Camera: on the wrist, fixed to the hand. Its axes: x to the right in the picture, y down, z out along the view.
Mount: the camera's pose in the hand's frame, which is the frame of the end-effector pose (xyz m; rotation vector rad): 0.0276 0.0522 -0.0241 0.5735 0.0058 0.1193
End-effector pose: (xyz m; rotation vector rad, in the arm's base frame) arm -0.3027 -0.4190 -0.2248 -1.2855 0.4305 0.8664
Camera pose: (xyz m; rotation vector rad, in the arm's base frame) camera -0.3208 -0.4312 -0.2847 -0.7388 0.7071 0.7629
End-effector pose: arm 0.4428 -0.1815 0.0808 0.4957 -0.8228 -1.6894
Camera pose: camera 0.4866 -0.2205 0.1059 0.8201 -1.3129 -1.3280
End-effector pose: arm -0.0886 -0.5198 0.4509 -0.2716 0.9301 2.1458
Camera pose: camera -0.1476 -0.5438 0.4489 0.0660 1.5426 1.8808
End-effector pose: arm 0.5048 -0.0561 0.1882 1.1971 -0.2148 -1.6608
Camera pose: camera 0.5570 -0.0925 0.1933 1.5720 -0.7837 -1.5349
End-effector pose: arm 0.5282 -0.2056 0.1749 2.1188 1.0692 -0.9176
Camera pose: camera 0.5918 -0.2019 0.1774 2.6079 0.7230 -1.2712
